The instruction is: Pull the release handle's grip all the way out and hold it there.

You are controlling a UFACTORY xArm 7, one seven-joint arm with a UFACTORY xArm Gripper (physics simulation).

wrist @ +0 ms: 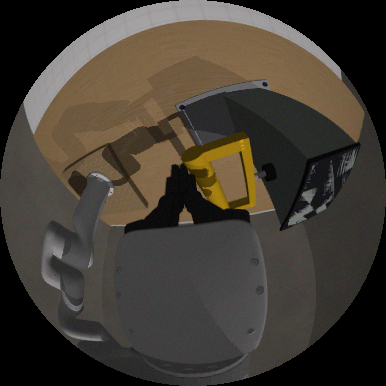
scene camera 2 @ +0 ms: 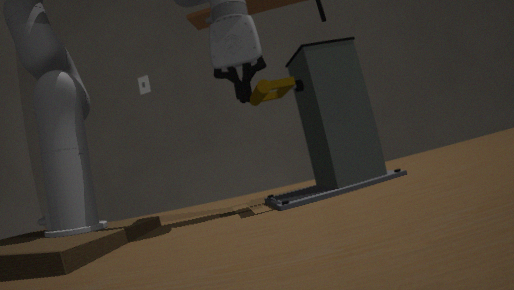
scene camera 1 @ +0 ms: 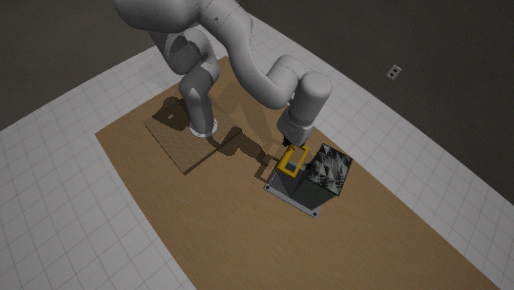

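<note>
The release handle's yellow grip (scene camera 1: 286, 159) (scene camera 2: 258, 92) (wrist: 196, 156) is a rectangular loop with a thick outer bar. It sticks out sideways from a tall grey-green housing (scene camera 1: 327, 167) (scene camera 2: 340, 110) (wrist: 280, 120), joined by a short rod with a black collar (scene camera 2: 299, 85) (wrist: 269, 172). My gripper (scene camera 2: 243, 97) (wrist: 181, 172) is shut and empty, pointing down. Its fingertips meet beside the thick bar, on the side away from the housing, very close to it. Whether they touch the bar I cannot tell. In scene camera 1 the fingertips are hidden.
The housing stands on a flat grey base plate (scene camera 1: 291, 201) (scene camera 2: 345, 187) with dark bolts, on the wooden table (scene camera 1: 225, 240) (scene camera 2: 400, 240). My arm's base stands on a raised wooden board (scene camera 1: 185, 150) (scene camera 2: 30, 260). An orange-brown shelf (scene camera 2: 280, 6) with a black bracket is on the wall behind.
</note>
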